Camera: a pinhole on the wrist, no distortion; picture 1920 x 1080 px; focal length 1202.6 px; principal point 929.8 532.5 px. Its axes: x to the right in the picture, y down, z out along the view. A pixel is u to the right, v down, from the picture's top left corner.
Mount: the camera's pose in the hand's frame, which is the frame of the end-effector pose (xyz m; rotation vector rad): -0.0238 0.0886 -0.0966 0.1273 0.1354 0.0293
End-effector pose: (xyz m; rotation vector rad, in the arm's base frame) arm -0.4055 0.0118 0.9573 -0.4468 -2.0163 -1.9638
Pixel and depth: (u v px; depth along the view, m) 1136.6 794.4 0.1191
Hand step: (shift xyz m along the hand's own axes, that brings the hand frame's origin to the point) 0.0122 0.1003 0.0211
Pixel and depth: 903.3 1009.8 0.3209
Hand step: 0.0104 0.1746 0.2361
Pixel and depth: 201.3 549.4 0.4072
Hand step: -0.2127 0.0342 0.3371
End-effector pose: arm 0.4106 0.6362 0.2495 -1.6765 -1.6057 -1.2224
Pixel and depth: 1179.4 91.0 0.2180
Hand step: 0.0524 -0.0162 0.1014
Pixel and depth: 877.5 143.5 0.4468
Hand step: 0.0209 -0.1111 0.3265
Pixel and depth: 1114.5 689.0 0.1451
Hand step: 0.0177 0.0901 0.0455
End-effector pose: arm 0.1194 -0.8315 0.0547 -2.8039 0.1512 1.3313
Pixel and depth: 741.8 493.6 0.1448
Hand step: -0.0264 0.0651 0.0481
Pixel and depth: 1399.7 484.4 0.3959
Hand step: 0.1838 0.0294 0.2699
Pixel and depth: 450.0 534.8 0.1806
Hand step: -0.0705 0.0637 0.0905
